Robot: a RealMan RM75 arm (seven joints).
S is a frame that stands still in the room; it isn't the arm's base.
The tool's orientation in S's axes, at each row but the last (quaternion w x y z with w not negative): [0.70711 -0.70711 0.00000 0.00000]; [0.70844 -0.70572 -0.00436 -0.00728]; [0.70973 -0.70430 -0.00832 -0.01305]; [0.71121 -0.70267 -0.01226 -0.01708]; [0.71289 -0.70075 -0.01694 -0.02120]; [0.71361 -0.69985 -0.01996 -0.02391]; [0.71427 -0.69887 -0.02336 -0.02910]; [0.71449 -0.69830 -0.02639 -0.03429]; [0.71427 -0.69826 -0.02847 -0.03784]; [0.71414 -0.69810 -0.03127 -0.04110]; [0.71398 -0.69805 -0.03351 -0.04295]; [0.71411 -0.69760 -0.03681 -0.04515]
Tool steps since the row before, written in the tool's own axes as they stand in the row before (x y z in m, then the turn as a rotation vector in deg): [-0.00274 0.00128 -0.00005 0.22 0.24 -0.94]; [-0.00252 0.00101 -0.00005 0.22 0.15 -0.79]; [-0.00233 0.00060 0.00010 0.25 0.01 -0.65]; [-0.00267 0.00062 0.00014 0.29 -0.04 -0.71]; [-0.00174 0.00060 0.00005 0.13 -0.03 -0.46]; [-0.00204 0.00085 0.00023 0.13 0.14 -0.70]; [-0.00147 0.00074 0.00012 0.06 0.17 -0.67]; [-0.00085 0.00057 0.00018 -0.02 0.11 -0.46]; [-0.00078 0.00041 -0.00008 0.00 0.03 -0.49]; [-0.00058 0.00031 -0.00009 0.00 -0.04 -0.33]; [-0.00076 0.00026 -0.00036 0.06 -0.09 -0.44]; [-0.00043 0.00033 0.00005 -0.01 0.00 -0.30]
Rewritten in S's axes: [-0.00274 -0.00005 -0.00128 0.22 -0.94 -0.24]; [-0.00250 -0.00004 -0.00105 0.22 -0.79 -0.15]; [-0.00231 0.00012 -0.00067 0.25 -0.65 -0.01]; [-0.00264 0.00017 -0.00073 0.28 -0.71 0.04]; [-0.00170 0.00007 -0.00069 0.13 -0.46 0.03]; [-0.00198 0.00026 -0.00097 0.13 -0.70 -0.15]; [-0.00141 0.00015 -0.00084 0.07 -0.67 -0.18]; [-0.00080 0.00020 -0.00064 -0.02 -0.46 -0.12]; [-0.00074 -0.00006 -0.00048 0.00 -0.49 -0.04]; [-0.00055 -0.00007 -0.00037 -0.01 -0.33 0.03]; [-0.00073 -0.00034 -0.00035 0.04 -0.44 0.09]; [-0.00039 0.00006 -0.00038 -0.01 -0.30 -0.01]
